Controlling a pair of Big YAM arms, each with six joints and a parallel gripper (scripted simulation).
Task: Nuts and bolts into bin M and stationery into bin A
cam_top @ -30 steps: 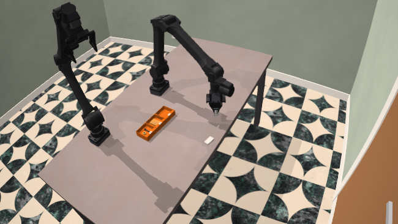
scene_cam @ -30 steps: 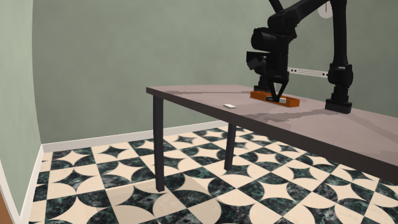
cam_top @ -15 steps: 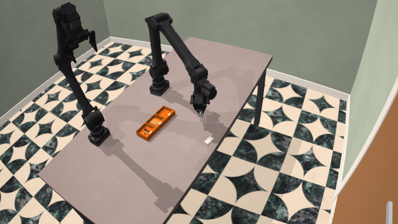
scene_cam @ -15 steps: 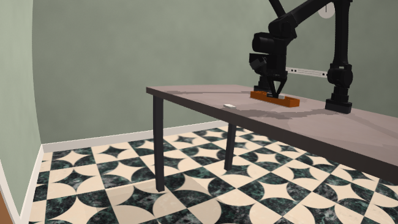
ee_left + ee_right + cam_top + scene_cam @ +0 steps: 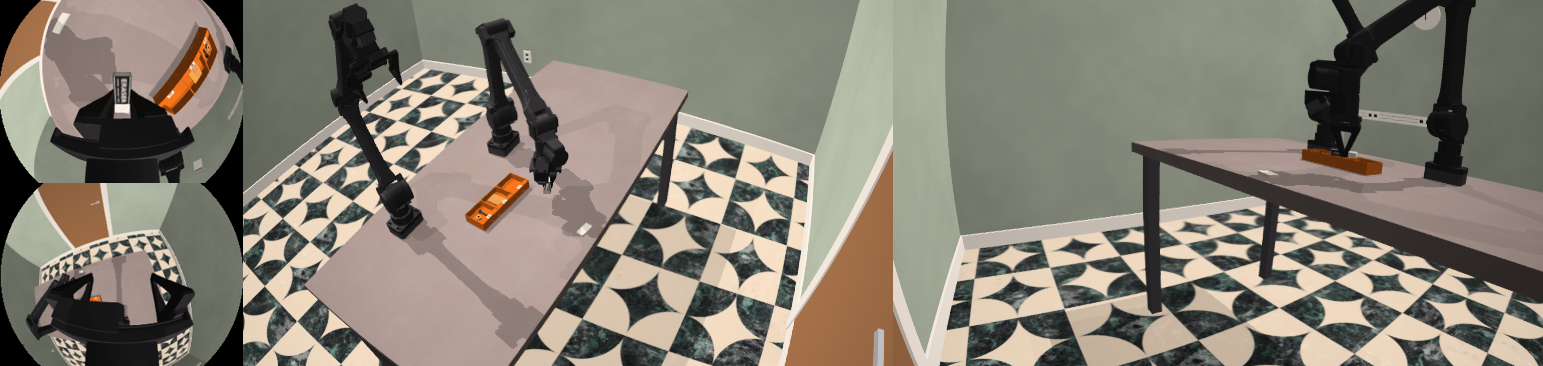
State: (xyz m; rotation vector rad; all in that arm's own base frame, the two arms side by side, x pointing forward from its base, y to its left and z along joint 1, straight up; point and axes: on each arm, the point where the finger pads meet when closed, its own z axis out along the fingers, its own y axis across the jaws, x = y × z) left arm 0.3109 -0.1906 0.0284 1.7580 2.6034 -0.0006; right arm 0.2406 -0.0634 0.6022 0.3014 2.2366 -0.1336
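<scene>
The orange double bin lies 13 cm behind my left hand, 12 cm to the right of it and 5 cm below it. Also, from my left hand: orange notepad 14 cm behind, 12 cm to the right, 5 cm below; then sleeved eraser 1 cm to the left; then white eraser 19 cm ahead, 6 cm to the right, 6 cm below.
</scene>
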